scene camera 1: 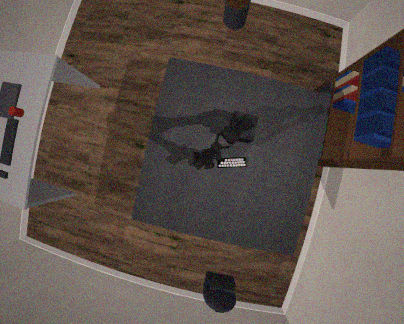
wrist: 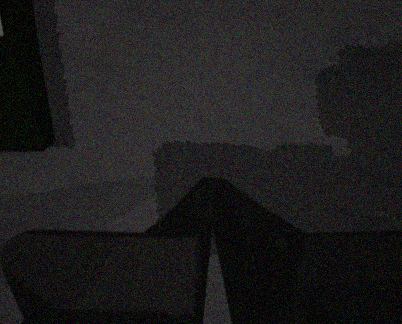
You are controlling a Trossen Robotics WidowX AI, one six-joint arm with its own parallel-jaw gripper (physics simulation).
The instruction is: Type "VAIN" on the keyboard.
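Seen in the pictures: gripper, fingertip midpoint: (wrist: 211,187); arm's base, origin of the base link: (scene camera 1: 244,125).
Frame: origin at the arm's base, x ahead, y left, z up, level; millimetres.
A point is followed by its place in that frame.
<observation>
A small black keyboard (scene camera 1: 232,163) {x 250, y 37, z -149 mm} with white keys lies on the dark grey mat (scene camera 1: 225,210) {x 591, y 121, z -166 mm} in the scene view. In the wrist view a dark corner of the keyboard (wrist: 22,90) {x 277, y -63, z -154 mm} shows at the upper left, with a sliver of one white key at the left edge. My gripper (wrist: 211,187) {x 270, y -148, z -148 mm} is shut and empty, above bare mat beside the keyboard. In the scene view the dark arm reaches to the left end of the keyboard, and its fingertips are too small and dark to tell apart. The letters on the keys cannot be read.
Blue bins (scene camera 1: 377,97) stand on a brown wooden shelf at the right. A dark rounded object (scene camera 1: 220,292) is at the bottom edge and another dark cylinder (scene camera 1: 235,15) at the top. Shadows of the arm fall across the mat.
</observation>
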